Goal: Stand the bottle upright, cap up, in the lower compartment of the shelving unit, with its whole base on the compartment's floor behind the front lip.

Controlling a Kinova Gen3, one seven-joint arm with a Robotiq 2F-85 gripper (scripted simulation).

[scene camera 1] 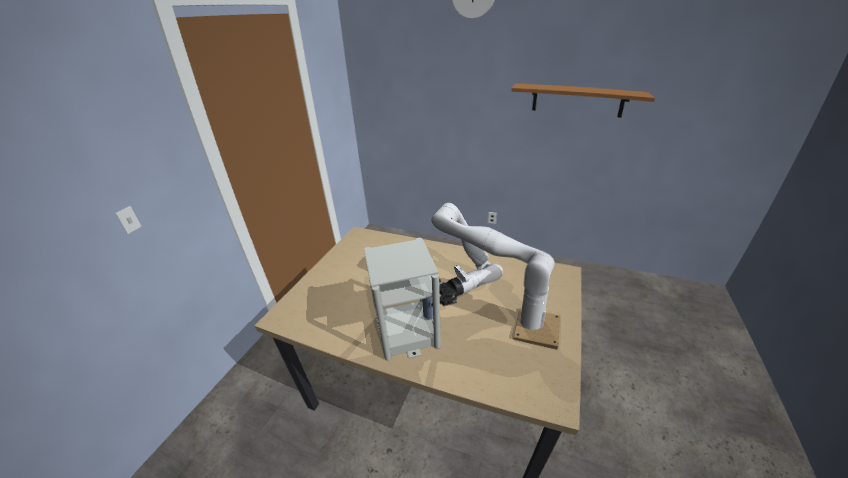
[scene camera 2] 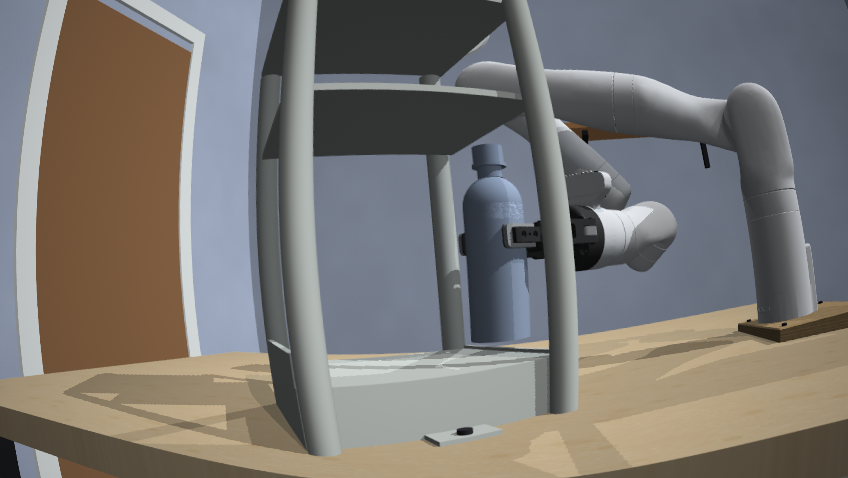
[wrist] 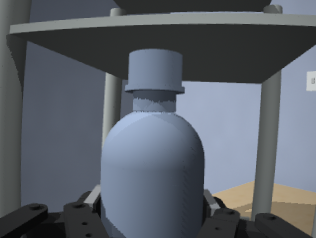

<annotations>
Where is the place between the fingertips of my gripper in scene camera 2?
482,240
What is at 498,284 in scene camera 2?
A bottle.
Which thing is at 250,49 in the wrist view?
A shelving unit.
</annotations>
